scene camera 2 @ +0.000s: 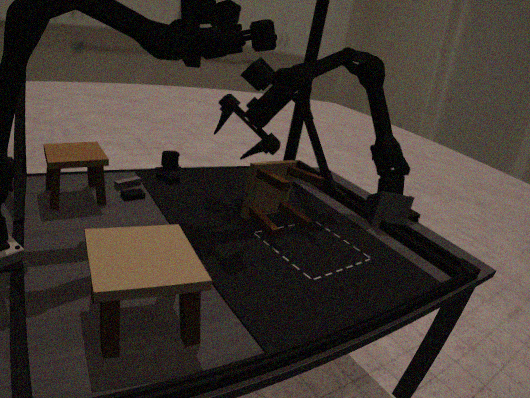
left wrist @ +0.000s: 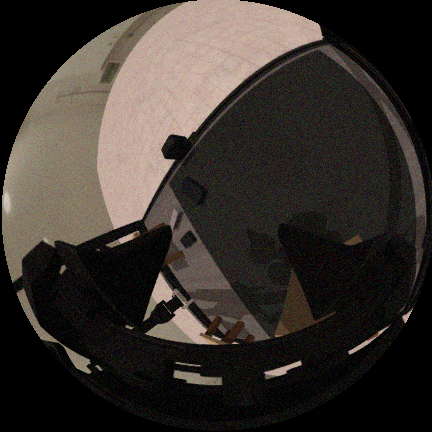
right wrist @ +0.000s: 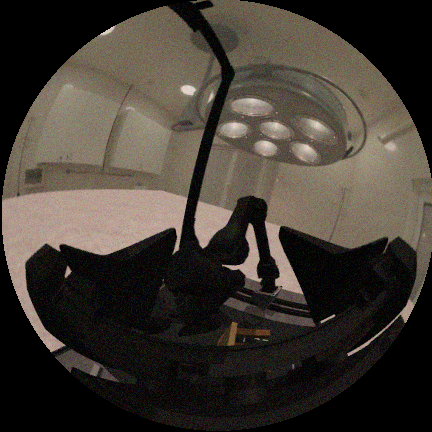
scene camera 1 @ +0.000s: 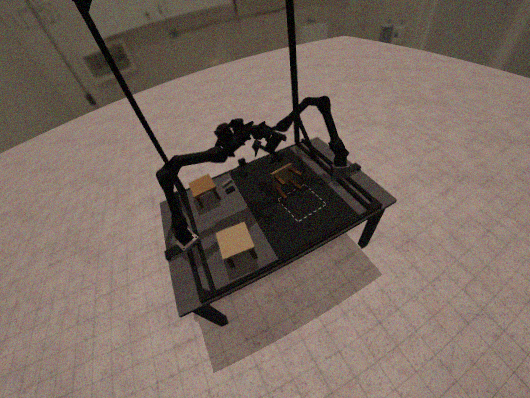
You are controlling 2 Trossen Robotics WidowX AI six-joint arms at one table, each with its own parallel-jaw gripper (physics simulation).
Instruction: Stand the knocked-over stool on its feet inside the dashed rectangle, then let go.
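Frame: origin at the left arm's base, x ahead, y left, z up, level; millimetres.
Seen in the pictures: left gripper, fingertip midpoint: (scene camera 2: 227, 146) (left wrist: 225, 229) (right wrist: 162, 333) (scene camera 1: 262, 160); right gripper, fingertip midpoint: (right wrist: 228, 232) (scene camera 1: 258, 121); left arm's base at its link origin: (scene camera 2: 390, 196) (right wrist: 268, 288) (scene camera 1: 340, 165); right arm's base at its link origin: (left wrist: 178, 300) (scene camera 1: 185, 239).
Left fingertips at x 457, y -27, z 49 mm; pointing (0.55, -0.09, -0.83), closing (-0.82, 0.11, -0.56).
Note:
Offsets run from my left fingertips to a thing's top centre. "*": to the spot under its first point.
The knocked-over stool @(dx -144, dy +133, dz +8 mm) (scene camera 1: 281, 171) (scene camera 2: 268, 194) (right wrist: 231, 335) lies on its side on the dark mat. Its seat stands on edge, and its legs point right in scene camera 2. Its lower leg ends reach the upper edge of the dashed rectangle @(* dx -204, dy +351, dz -125 mm) (scene camera 1: 299, 220) (scene camera 2: 314, 279). In the left wrist view, part of the stool (left wrist: 296, 307) shows behind a finger. My left gripper (scene camera 2: 228, 146) (left wrist: 225, 229) is open and empty, above and left of the stool in scene camera 2. My right gripper (scene camera 2: 262, 35) is open and empty, higher up and apart from the stool.
Two upright stools, a near one @(dx +83, dy +524, dz -12 mm) (scene camera 1: 235, 241) (scene camera 2: 142, 257) and a far one @(dx +345, dy +164, dz -16 mm) (scene camera 1: 202, 184) (scene camera 2: 75, 152), stand on the grey left side. Two small blocks @(dx +240, dy +53, dz -111 mm) (scene camera 2: 127, 181) @(dx +209, dy +114, dz -115 mm) (scene camera 2: 132, 193) lie near the far stool. A black box (scene camera 2: 170, 160) stands at the back edge.

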